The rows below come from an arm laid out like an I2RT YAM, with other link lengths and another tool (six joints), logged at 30 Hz.
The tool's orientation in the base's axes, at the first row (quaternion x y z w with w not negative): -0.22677 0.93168 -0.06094 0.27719
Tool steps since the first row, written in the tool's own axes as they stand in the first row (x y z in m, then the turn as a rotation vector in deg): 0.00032 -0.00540 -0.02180 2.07 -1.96 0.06; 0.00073 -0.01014 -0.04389 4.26 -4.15 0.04; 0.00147 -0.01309 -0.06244 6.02 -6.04 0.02; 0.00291 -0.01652 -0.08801 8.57 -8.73 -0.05; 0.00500 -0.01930 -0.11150 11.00 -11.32 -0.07; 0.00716 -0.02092 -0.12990 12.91 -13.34 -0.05; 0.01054 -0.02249 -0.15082 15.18 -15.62 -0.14; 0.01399 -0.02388 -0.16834 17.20 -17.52 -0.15
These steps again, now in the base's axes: -0.01000 -0.00522 0.01942 -0.74 -2.69 -0.59; -0.02048 -0.00989 0.03889 -1.53 -5.64 -1.12; -0.02998 -0.01308 0.05479 -2.12 -8.12 -1.51; -0.04363 -0.01710 0.07636 -3.00 -11.68 -2.06; -0.05689 -0.02081 0.09571 -3.82 -15.09 -2.61; -0.06787 -0.02346 0.11048 -4.44 -17.76 -3.08; -0.08116 -0.02665 0.12675 -5.29 -20.83 -3.57; -0.09272 -0.02968 0.14010 -6.06 -23.44 -4.09
